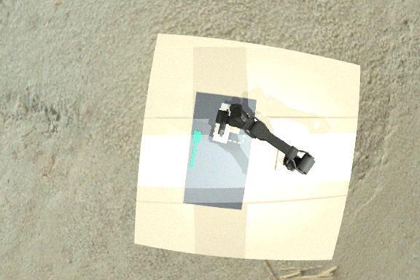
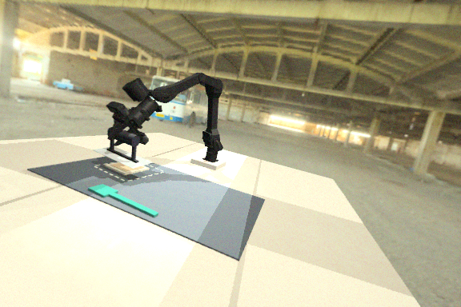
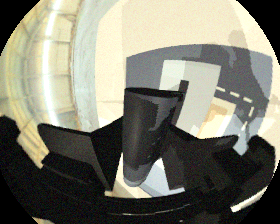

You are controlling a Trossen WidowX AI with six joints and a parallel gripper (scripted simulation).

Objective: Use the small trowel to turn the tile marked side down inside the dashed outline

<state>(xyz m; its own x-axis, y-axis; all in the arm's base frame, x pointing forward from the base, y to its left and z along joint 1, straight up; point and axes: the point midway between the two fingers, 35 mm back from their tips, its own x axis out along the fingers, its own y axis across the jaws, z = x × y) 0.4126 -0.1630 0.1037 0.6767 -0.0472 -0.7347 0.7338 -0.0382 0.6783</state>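
The green trowel is 17 cm to the left of my gripper tip, 10 cm ahead of it and 9 cm below it. Also, from my gripper tip: cream tile (9 cm below, 7 cm behind, 1 cm to the left); then grey mat (19 cm to the left, 12 cm below, 4 cm behind).
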